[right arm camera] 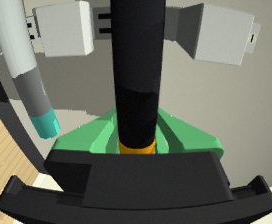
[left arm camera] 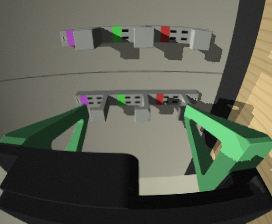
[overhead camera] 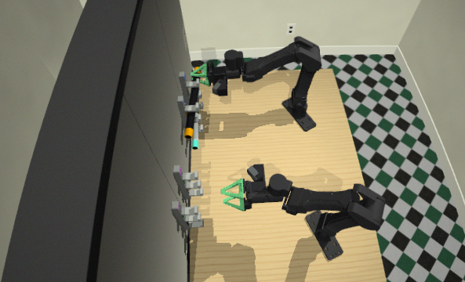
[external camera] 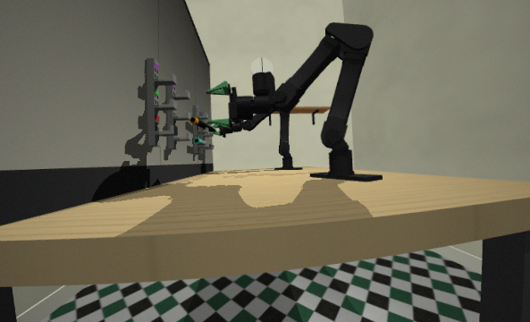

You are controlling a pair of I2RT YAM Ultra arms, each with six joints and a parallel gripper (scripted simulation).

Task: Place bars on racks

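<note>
Now: right hand 130 mm to the right of the black bar. Also, from my right hand: pale bar: 130 mm to the left, 100 mm below.
</note>
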